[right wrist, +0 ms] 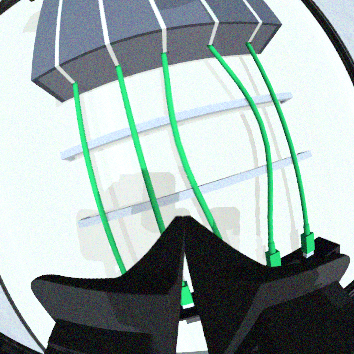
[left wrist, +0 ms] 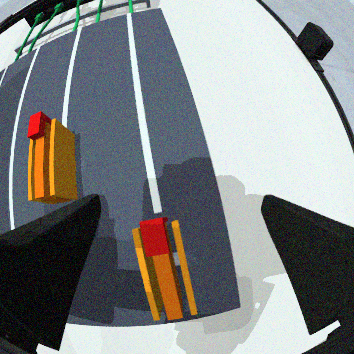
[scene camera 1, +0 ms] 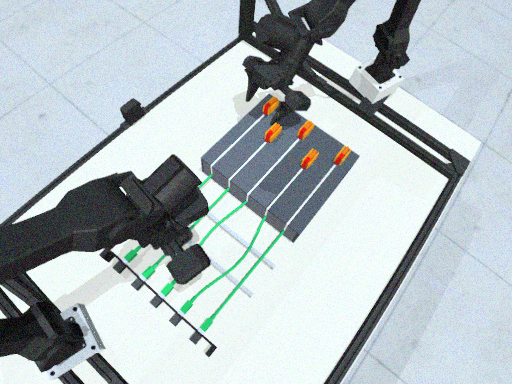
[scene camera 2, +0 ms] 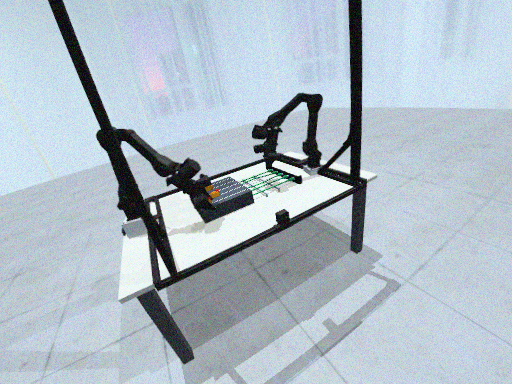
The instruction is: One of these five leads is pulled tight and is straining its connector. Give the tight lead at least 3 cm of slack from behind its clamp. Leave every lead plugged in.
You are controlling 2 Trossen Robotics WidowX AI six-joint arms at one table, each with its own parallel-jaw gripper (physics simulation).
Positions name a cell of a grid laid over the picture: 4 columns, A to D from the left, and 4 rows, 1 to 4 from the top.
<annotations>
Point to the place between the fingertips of the left gripper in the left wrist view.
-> At C3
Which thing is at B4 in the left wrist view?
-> An orange clamp.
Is the right gripper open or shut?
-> Shut.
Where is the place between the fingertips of the left gripper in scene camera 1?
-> C2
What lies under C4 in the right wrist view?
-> The right gripper.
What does the right gripper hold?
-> Nothing.
</annotations>
